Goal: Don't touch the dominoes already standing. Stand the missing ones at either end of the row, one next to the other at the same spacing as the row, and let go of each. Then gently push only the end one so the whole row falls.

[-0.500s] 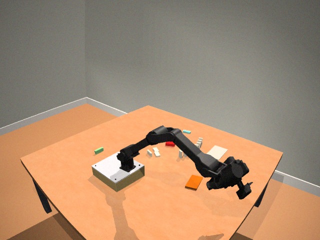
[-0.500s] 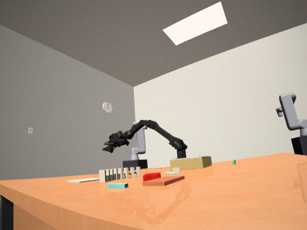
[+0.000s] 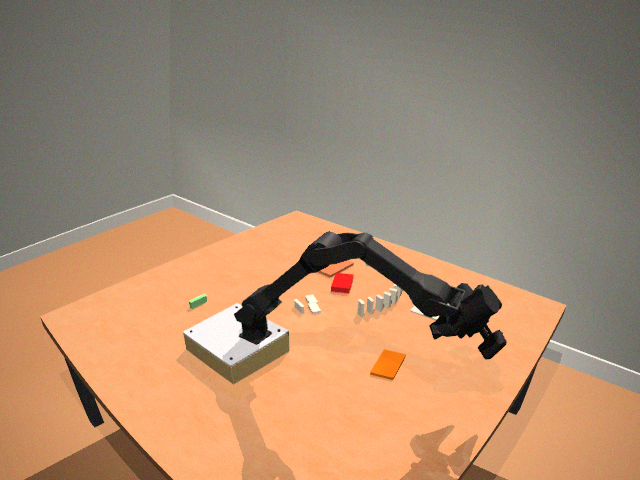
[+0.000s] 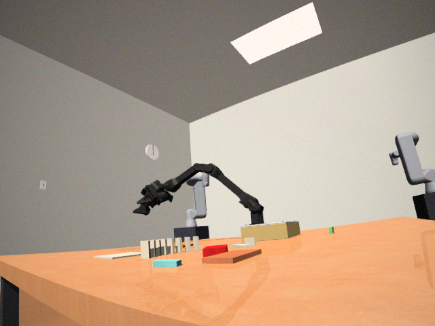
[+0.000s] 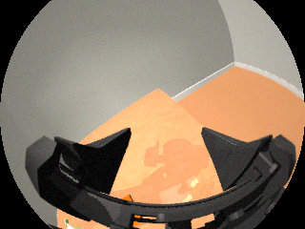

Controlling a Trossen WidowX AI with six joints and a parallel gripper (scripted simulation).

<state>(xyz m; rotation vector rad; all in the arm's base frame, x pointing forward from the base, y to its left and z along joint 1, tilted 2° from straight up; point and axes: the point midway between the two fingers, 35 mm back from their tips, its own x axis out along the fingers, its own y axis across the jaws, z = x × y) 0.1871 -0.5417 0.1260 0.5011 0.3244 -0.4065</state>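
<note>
Now: the red block 25 cm ahead of my gripper tip, 57 cm to the left of it and 19 cm below it. Round my gripper tip: white sheet 30 cm ahead, 26 cm to the left, 20 cm below; then cyan block 44 cm ahead, 56 cm to the left, 19 cm below; then orange slab 5 cm behind, 24 cm to the left, 19 cm below.
</note>
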